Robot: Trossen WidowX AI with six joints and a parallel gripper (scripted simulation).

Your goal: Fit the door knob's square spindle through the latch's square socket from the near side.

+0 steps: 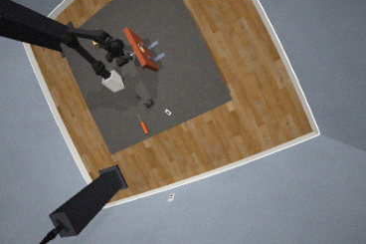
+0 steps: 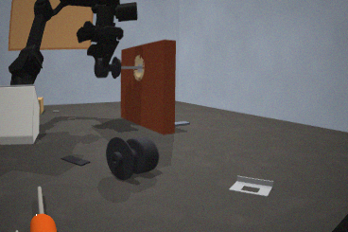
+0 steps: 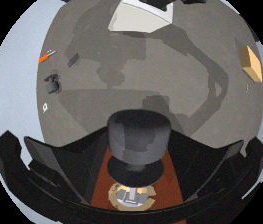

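Right now the red-brown wooden door panel is 130 mm ahead of my hand and 50 mm below it. Also, from my hand: dark spool-shaped knob (380 mm to the right, 170 mm below, 40 mm behind); flat dark plate (280 mm to the right, 200 mm below, 120 mm behind); tan block (390 mm to the left, 250 mm behind, 170 mm below).
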